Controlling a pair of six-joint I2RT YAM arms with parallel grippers.
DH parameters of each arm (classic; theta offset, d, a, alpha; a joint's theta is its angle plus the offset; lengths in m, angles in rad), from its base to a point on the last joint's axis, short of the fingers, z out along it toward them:
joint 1: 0 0.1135 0.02 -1.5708
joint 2: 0 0 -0.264 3.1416
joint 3: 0.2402 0 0.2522 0
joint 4: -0.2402 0 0.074 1.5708
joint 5: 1.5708 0 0 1.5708
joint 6: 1.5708 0.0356 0 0
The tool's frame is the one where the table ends.
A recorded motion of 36 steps. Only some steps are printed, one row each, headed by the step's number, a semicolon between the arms.
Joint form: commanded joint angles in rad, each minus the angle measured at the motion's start. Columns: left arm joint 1, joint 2, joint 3, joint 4, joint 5, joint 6; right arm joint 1, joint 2, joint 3, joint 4, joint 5, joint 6.
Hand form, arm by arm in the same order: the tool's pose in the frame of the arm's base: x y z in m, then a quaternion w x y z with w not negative. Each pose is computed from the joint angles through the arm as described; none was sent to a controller.
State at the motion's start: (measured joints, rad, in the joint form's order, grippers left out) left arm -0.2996 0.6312 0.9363 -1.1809 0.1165 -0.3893; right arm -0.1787 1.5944 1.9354 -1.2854 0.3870 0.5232
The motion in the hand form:
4: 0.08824 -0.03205 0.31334 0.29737 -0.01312 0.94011 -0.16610; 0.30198 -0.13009 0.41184 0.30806 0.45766 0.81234 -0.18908
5: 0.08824 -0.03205 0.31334 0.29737 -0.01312 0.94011 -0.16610; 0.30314 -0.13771 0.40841 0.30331 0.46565 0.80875 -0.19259
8: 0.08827 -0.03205 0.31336 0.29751 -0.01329 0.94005 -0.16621; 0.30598 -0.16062 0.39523 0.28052 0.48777 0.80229 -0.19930
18: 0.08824 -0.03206 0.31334 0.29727 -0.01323 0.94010 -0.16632; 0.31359 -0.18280 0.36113 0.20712 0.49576 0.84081 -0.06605
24: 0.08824 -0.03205 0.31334 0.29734 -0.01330 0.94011 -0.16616; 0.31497 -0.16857 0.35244 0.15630 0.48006 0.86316 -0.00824
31: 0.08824 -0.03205 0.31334 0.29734 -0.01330 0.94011 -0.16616; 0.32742 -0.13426 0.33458 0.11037 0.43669 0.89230 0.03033
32: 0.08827 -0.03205 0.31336 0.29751 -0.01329 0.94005 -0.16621; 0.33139 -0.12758 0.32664 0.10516 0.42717 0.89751 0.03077
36: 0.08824 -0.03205 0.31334 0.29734 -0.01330 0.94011 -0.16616; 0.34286 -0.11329 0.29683 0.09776 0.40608 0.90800 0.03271
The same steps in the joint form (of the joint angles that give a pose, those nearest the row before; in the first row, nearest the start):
4: -0.0020 0.0027 -0.0099 0.0034 0.0072 0.0156; -0.1808 0.0813 0.0088 0.0538 0.0645 -0.0004
5: -0.0020 0.0027 -0.0099 0.0034 0.0072 0.0156; -0.2010 0.0934 0.0087 0.0599 0.0645 -0.0004
8: -0.0019 0.0026 -0.0099 0.0038 0.0073 0.0153; -0.2606 0.1354 0.0088 0.0652 0.0557 -0.0004
18: -0.0019 0.0027 -0.0099 0.0034 0.0076 0.0153; -0.3357 0.2193 0.0084 0.0023 -0.2502 -0.0011
24: -0.0020 0.0027 -0.0099 0.0034 0.0072 0.0152; -0.3105 0.2331 0.0076 -0.0874 -0.3651 -0.0008
31: -0.0020 0.0027 -0.0099 0.0034 0.0072 0.0152; -0.2151 0.2369 -0.0515 -0.1133 -0.4337 -0.0015
32: -0.0019 0.0026 -0.0099 0.0038 0.0073 0.0153; -0.1934 0.2373 -0.0828 -0.0916 -0.4330 -0.0019
36: -0.0020 0.0027 -0.0099 0.0034 0.0072 0.0152; -0.1450 0.2430 -0.1950 0.0130 -0.4330 -0.0011

